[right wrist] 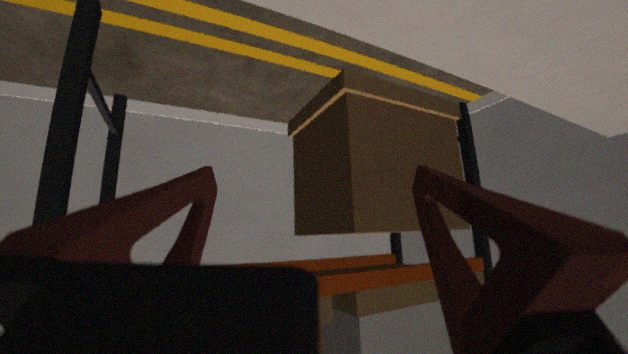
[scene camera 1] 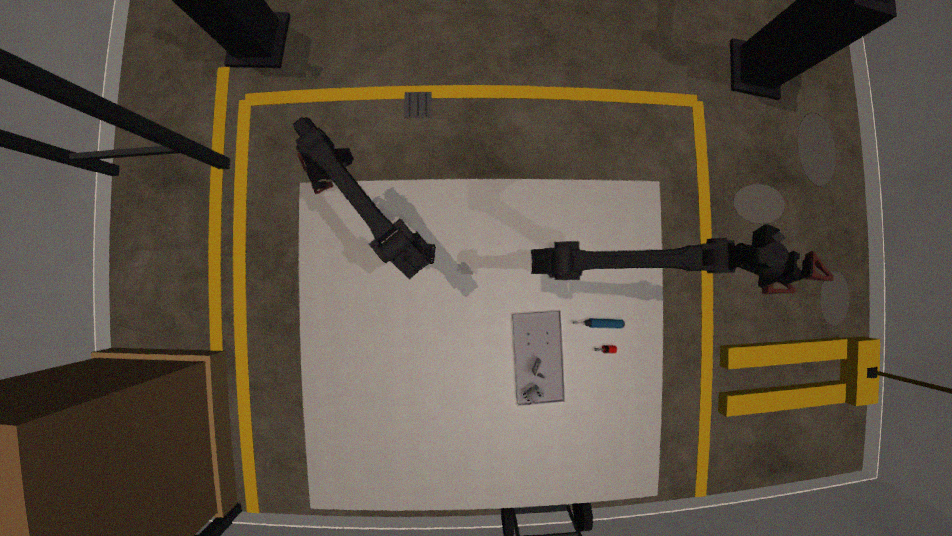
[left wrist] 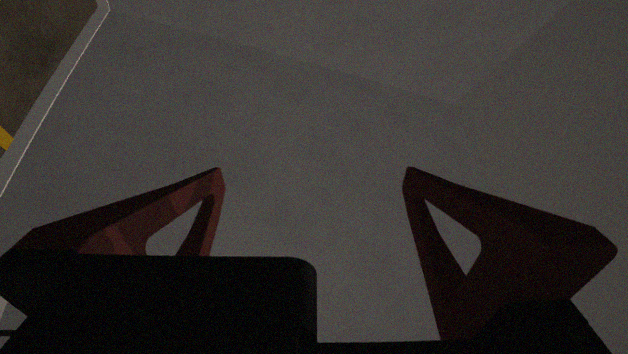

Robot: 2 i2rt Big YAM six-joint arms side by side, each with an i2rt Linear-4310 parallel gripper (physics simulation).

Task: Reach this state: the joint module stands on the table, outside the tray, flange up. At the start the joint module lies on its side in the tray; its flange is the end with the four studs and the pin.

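Places are measured from the left arm's base along level axes (x ahead, y left, z up), in centimetres.
Pixels of known places: left gripper, fingertip midpoint: [scene camera 1: 813,284] [left wrist: 313,177]; right gripper, fingertip midpoint: [right wrist: 314,177] [scene camera 1: 311,181].
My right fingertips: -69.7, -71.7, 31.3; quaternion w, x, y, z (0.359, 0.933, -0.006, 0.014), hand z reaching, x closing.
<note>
Ahead of a thing's pixels: the offset from my right fingertips to its top centre, as dx, dy, dz. "pt": to the spot under its first point. Level surfaces: height alone.
The grey tray [scene camera 1: 538,320] lies on the white table @(dz -31.3) [scene camera 1: 399,432] in scene camera 1. Two small grey parts lie in its lower half: an upper part @(+106.7, +42.5, -23.9) [scene camera 1: 536,366] and a lower part @(+116.0, +33.9, -24.6) [scene camera 1: 531,392] with dark marks. I cannot tell which is the joint module, nor where its flange points. The wrist views do not show the tray. My left gripper [scene camera 1: 812,284] [left wrist: 313,177] is open and empty, beyond the table's right edge, far from the tray. My right gripper [scene camera 1: 311,174] [right wrist: 314,177] is open and empty at the table's upper left corner, far from the tray.
A blue-handled tool @(pt +103.0, +77.4, -27.3) [scene camera 1: 604,323] and a smaller red tool @(+114.8, +73.1, -27.9) [scene camera 1: 609,348] lie right of the tray. Four small dots show in the tray's upper half. A yellow pallet truck [scene camera 1: 863,392] stands at the right, a large brown box [scene camera 1: 119,439] [right wrist: 400,165] at the lower left.
</note>
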